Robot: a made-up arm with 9 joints.
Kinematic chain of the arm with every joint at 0, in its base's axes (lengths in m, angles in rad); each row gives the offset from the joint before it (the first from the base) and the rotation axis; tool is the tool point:
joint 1: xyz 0 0 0.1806 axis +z
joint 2: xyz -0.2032 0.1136 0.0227 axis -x
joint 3: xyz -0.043 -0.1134 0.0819 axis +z
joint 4: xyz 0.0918 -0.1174 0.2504 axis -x
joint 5: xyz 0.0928 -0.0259 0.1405 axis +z
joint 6: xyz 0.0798 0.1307 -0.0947 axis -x
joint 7: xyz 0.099 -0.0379 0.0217 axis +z
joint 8: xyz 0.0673 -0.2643 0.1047 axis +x
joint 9: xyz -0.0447 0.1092 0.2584 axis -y
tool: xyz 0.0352 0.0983 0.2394
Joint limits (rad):
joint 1: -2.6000..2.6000
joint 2: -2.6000..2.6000
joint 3: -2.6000..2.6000
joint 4: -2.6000..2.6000
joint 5: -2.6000..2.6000
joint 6: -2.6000..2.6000
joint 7: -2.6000..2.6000
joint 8: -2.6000..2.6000
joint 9: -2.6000..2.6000
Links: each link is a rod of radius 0.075 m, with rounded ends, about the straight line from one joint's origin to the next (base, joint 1, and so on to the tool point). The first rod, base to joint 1, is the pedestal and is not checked.
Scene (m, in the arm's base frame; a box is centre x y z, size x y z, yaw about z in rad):
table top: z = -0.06
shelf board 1: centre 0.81 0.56 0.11 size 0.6 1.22 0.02 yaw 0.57
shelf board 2: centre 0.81 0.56 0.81 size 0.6 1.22 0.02 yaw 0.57
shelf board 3: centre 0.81 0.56 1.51 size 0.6 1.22 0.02 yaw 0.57
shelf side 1: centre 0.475 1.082 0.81 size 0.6 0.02 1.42 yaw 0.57
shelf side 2: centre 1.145 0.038 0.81 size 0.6 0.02 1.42 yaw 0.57
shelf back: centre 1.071 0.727 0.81 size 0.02 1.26 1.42 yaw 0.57
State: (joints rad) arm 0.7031 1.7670 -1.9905 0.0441 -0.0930 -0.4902 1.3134 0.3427 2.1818
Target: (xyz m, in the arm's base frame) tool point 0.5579 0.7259 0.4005
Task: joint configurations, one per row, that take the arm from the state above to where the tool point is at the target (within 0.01 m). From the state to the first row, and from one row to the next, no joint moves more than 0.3 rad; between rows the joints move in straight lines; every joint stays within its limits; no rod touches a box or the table.
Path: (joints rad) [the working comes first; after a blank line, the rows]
Joints at the target: -0.5107 2.0049 -1.1983 0.6538 0.4127 0.1602 1.5893 0.4929 2.1623
Straight joint move there: touches shelf side 1.

1: 0.4991 1.8022 -1.7879 0.2913 0.1071 -0.2719 1.3999 0.3374 2.2664
2: 0.2952 1.8375 -1.5852 0.5386 0.3072 -0.0535 1.4864 0.3320 2.3509
3: 0.0912 1.8727 -1.3826 0.7858 0.5073 0.1648 1.5729 0.3267 2.4355
4: -0.1127 1.9079 -1.1799 1.0330 0.7074 0.3832 1.6594 0.3213 2.5201
5: -0.3117 1.9564 -1.1891 0.8434 0.5600 0.2717 1.6243 0.4071 2.3412
6: -0.5107 2.0049 -1.1983 0.6538 0.4127 0.1602 1.5893 0.4929 2.1623

